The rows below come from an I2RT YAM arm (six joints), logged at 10 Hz.
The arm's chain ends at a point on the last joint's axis. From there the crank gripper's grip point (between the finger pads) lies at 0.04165 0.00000 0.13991 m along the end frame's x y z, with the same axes.
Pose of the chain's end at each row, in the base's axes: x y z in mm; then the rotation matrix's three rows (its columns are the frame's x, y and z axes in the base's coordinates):
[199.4 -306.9 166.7], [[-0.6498 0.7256 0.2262], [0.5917 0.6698 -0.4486], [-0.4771 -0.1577 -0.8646]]
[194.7 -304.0 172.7], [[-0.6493 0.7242 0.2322], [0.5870 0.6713 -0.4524], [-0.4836 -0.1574 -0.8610]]
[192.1 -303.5 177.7], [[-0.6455 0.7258 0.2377], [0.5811 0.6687 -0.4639], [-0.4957 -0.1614 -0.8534]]
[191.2 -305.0 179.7], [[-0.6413 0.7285 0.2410], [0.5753 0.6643 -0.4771], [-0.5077 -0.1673 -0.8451]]
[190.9 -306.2 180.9], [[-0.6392 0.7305 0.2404], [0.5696 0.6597 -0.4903], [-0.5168 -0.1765 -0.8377]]
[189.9 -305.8 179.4], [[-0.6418 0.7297 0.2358], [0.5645 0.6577 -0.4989], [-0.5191 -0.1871 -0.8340]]
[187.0 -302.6 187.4], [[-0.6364 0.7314 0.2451], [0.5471 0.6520 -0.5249], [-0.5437 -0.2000 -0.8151]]
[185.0 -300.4 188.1], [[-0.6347 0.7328 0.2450], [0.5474 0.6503 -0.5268], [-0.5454 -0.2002 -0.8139]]
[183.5 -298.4 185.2], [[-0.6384 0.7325 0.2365], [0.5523 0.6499 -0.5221], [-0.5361 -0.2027 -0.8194]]
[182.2 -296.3 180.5], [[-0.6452 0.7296 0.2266], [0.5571 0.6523 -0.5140], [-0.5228 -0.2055 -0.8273]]
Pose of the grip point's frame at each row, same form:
[204.0 -345.0 25.9], [[-0.6498 0.7256 0.2262], [0.5917 0.6698 -0.4486], [-0.4771 -0.1577 -0.8646]]
[200.1 -342.8 32.1], [[-0.6493 0.7242 0.2322], [0.5870 0.6713 -0.4524], [-0.4836 -0.1574 -0.8610]]
[198.5 -344.2 37.7], [[-0.6455 0.7258 0.2377], [0.5811 0.6687 -0.4639], [-0.4957 -0.1614 -0.8534]]
[198.2 -347.8 40.3], [[-0.6413 0.7285 0.2410], [0.5753 0.6643 -0.4771], [-0.5077 -0.1673 -0.8451]]
[197.9 -351.1 42.2], [[-0.6392 0.7305 0.2404], [0.5696 0.6597 -0.4903], [-0.5168 -0.1765 -0.8377]]
[196.2 -352.1 41.1], [[-0.6418 0.7297 0.2358], [0.5645 0.6577 -0.4989], [-0.5191 -0.1871 -0.8340]]
[194.8 -353.3 50.7], [[-0.6364 0.7314 0.2451], [0.5471 0.6520 -0.5249], [-0.5437 -0.2000 -0.8151]]
[192.8 -351.3 51.5], [[-0.6347 0.7328 0.2450], [0.5474 0.6503 -0.5268], [-0.5454 -0.2002 -0.8139]]
[190.0 -348.4 48.2], [[-0.6384 0.7325 0.2365], [0.5523 0.6499 -0.5221], [-0.5361 -0.2027 -0.8194]]
[187.0 -345.0 43.0], [[-0.6452 0.7296 0.2266], [0.5571 0.6523 -0.5140], [-0.5228 -0.2055 -0.8273]]

